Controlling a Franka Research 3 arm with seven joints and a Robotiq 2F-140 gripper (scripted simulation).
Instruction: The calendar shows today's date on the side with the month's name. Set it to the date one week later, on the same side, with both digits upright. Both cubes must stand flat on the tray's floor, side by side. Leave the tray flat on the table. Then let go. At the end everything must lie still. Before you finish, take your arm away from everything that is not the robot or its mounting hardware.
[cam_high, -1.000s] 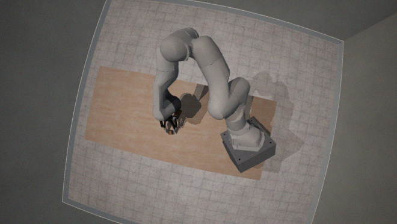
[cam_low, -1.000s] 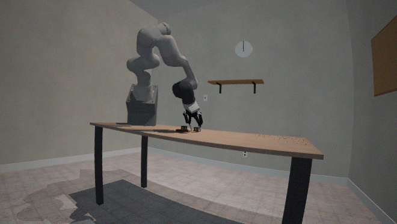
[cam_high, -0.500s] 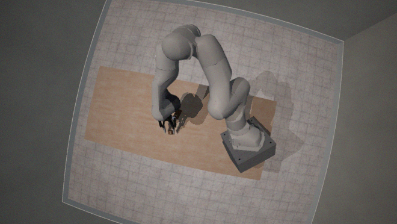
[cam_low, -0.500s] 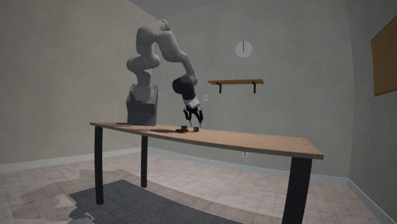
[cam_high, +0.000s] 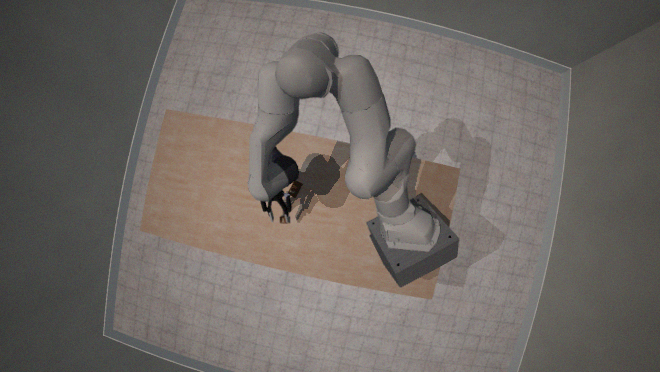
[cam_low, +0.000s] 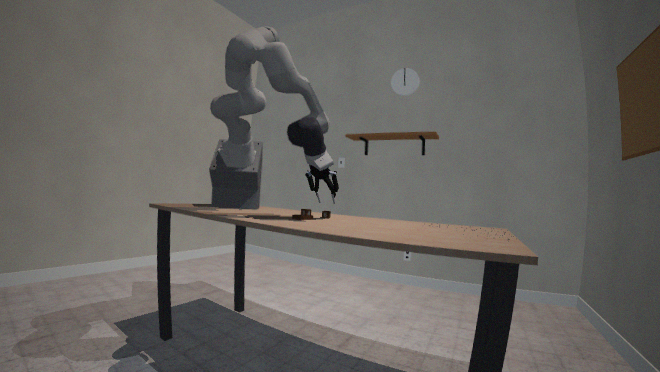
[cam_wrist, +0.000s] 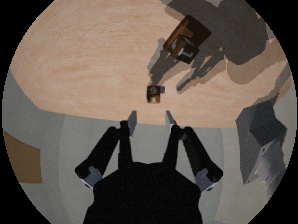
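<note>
The calendar cube is 1 cm behind my hand, 2 cm to the left of it and 8 cm below it.
</note>
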